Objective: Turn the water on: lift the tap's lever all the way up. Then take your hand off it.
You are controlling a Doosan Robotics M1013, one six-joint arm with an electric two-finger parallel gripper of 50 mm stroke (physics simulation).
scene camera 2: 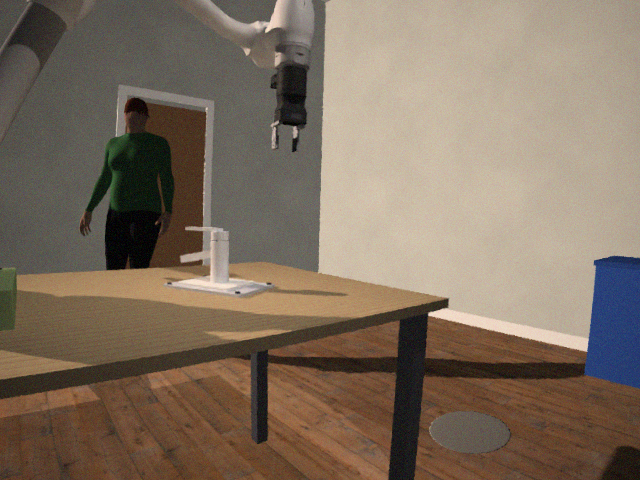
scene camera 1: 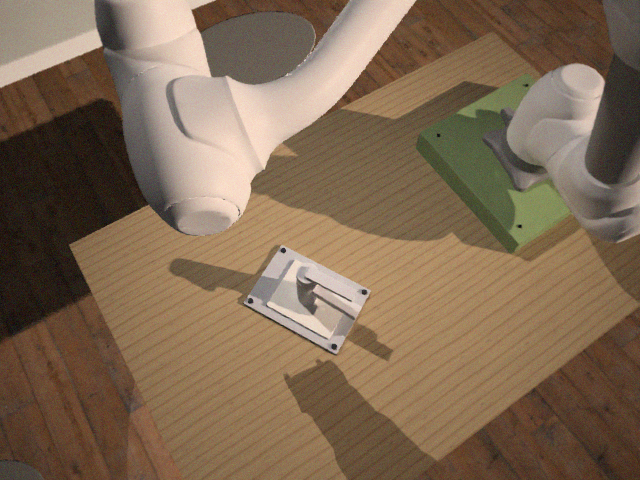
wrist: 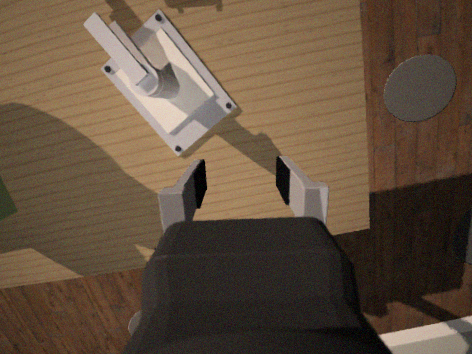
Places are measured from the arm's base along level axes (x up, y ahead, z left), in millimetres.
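Pixels of known places: gripper, fingertip midpoint: (scene camera 2: 285,150) (wrist: 240,172); arm's base, link origin: (scene camera 1: 528,152).
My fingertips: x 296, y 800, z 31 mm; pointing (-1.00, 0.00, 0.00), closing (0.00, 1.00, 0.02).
Ahead of a thing's pixels: the offset from my fingertips to its middle. "spot": to the spot under its first point. Level surfaces: height alone.
A white tap @[spot: dx -268, dy -130, dz +110 mm] (scene camera 1: 306,293) (scene camera 2: 219,258) (wrist: 159,87) stands upright on a light base plate (scene camera 1: 258,290) (scene camera 2: 240,292) (wrist: 197,131) with dark screws. Its thin flat lever @[dx -208, dy -174, dz +131 mm] (scene camera 1: 330,283) (scene camera 2: 199,227) (wrist: 114,47) sits on top and looks about level in scene camera 2. The spout @[dx -281, dy -184, dz +144 mm] (scene camera 1: 338,302) (scene camera 2: 194,256) (wrist: 131,42) points the same way below it. My gripper (scene camera 2: 284,145) (wrist: 240,172) is open and empty, pointing down, high above the table and apart from the tap. In the wrist view the tap lies up and left of the fingers. In scene camera 1 the arm hides the fingers.
The wooden table @[dx -359 mm] (scene camera 1: 217,361) (scene camera 2: 320,310) (wrist: 300,75) carries a green block (scene camera 1: 465,165) (scene camera 2: 7,299) under the arm's base. A person (scene camera 2: 138,170) stands beyond the table before a door. A blue bin (scene camera 2: 615,320) stands on the floor at the right.
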